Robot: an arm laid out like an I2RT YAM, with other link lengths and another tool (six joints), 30 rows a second.
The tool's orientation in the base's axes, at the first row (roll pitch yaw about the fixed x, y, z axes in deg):
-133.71, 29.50, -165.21
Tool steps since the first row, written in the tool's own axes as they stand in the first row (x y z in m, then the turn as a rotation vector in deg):
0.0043, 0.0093, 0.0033, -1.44, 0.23, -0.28
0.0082, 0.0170, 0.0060, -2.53, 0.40, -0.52
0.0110, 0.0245, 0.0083, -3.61, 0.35, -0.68
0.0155, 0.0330, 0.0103, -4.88, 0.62, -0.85
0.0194, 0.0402, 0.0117, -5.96, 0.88, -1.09
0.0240, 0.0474, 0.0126, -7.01, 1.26, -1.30
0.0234, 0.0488, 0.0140, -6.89, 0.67, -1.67
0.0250, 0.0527, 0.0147, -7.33, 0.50, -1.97
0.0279, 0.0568, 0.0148, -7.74, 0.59, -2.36
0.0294, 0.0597, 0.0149, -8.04, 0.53, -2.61
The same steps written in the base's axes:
-0.0004, 0.0041, -0.0100, 1.11, 0.67, 0.73
-0.0010, 0.0074, -0.0183, 1.93, 1.18, 1.31
-0.0009, 0.0111, -0.0258, 2.75, 1.48, 1.97
-0.0022, 0.0153, -0.0346, 3.77, 2.08, 2.52
-0.0036, 0.0190, -0.0419, 4.60, 2.66, 3.04
-0.0058, 0.0229, -0.0492, 5.44, 3.31, 3.44
-0.0043, 0.0233, -0.0506, 5.05, 3.06, 3.98
-0.0046, 0.0254, -0.0543, 5.24, 3.21, 4.48
-0.0063, 0.0279, -0.0584, 5.40, 3.61, 4.86
-0.0071, 0.0297, -0.0610, 5.51, 3.79, 5.20

